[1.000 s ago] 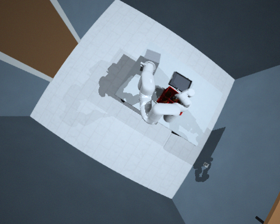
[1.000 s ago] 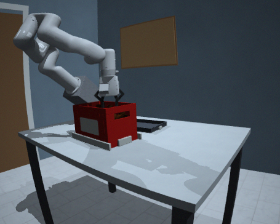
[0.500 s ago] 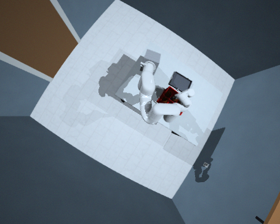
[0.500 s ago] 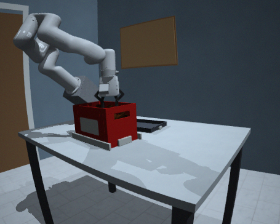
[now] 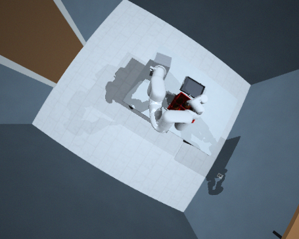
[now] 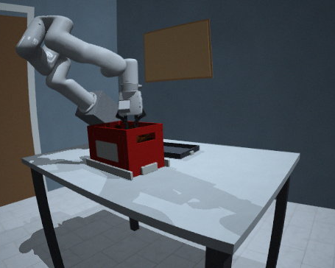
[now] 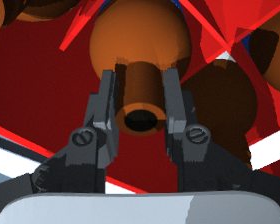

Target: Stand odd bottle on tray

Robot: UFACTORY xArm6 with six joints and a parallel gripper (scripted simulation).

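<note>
The red crate is 70 mm below my hand, 40 mm to the right of it and 10 mm behind it. Also, from my hand: glass bottle: 90 mm behind, 70 mm below, 10 mm to the left; dark tray: 240 mm to the left, 150 mm below, 30 mm ahead.
</note>
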